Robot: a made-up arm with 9 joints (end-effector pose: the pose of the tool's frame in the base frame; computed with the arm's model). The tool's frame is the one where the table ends. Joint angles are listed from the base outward.
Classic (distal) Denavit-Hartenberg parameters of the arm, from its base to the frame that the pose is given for. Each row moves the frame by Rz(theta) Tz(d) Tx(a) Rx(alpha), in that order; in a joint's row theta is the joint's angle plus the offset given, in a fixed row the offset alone. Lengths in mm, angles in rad.
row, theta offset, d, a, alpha
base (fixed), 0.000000, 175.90, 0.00, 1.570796
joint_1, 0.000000, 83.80, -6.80, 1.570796
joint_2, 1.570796, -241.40, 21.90, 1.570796
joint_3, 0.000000, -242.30, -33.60, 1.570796
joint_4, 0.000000, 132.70, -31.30, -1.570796
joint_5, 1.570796, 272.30, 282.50, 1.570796
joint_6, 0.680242, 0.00, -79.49, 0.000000
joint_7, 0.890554, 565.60, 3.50, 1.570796
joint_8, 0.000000, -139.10, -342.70, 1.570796
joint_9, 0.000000, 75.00, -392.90, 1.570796
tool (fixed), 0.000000, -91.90, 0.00, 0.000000
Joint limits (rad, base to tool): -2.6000..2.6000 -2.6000..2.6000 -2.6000..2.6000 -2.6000..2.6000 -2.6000..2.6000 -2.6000..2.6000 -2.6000..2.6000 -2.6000..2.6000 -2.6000..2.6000
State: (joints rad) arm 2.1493 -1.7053 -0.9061 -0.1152 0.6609 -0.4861 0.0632 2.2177 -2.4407
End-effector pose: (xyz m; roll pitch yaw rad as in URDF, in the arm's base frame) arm -0.4615 0.0011 0.5358 1.1379 0.8865 1.3393
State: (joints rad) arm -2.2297 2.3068 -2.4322 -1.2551 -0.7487 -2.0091 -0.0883 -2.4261 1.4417
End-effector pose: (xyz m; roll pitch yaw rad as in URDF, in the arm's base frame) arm -0.2891 0.2486 -1.3644 -0.6309 -1.1125 2.7578
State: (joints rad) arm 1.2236 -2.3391 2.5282 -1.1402 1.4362 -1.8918 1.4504 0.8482 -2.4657
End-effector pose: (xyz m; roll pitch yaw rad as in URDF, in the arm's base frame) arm -0.5897 -0.2400 -0.0557 -0.8972 -0.4814 -0.3532
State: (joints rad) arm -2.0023 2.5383 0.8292 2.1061 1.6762 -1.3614 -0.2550 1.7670 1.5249
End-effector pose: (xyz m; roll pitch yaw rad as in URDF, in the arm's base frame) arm 0.1616 0.2682 -1.0432 -1.9890 -1.2669 2.7299
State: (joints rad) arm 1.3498 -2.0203 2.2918 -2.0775 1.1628 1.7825 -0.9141 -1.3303 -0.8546
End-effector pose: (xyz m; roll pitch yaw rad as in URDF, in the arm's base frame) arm -0.9077 -0.6964 -0.4524 -0.6940 -1.0346 0.8967
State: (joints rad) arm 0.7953 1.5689 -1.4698 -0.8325 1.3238 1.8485 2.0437 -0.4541 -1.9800
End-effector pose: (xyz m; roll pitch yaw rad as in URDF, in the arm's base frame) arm -0.5285 0.0123 0.0480 1.1591 -0.0412 -2.0800
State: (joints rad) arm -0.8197 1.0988 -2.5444 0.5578 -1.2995 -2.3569 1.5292 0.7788 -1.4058
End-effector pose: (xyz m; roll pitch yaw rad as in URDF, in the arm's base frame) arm 0.3147 0.0925 0.0235 0.6384 0.2497 -2.4473
